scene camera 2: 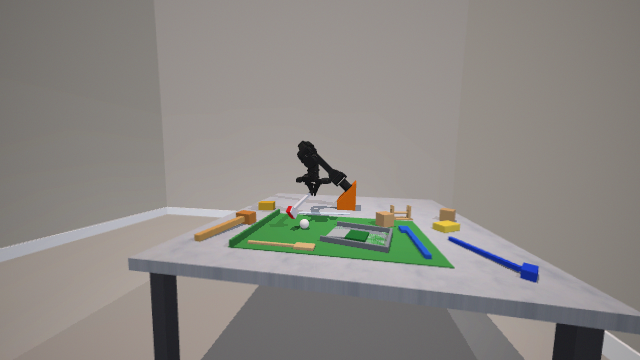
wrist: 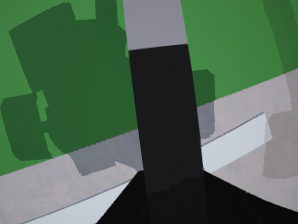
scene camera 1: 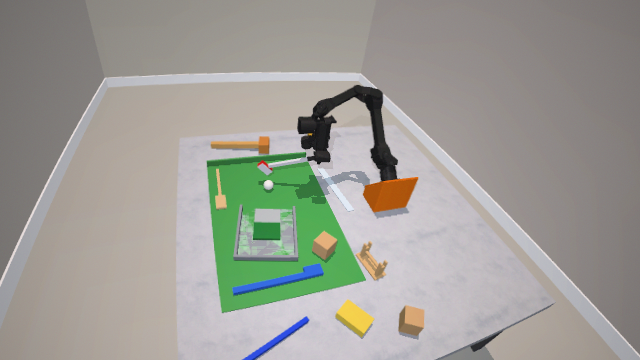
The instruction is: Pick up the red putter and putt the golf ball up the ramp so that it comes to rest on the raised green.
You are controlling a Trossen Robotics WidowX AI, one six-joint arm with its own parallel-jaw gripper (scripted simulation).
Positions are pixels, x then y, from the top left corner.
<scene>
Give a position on a blue putter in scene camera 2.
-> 528, 271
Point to a blue L-bar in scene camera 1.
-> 314, 270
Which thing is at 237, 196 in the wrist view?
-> The gripper.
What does the gripper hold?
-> A red putter.
</scene>
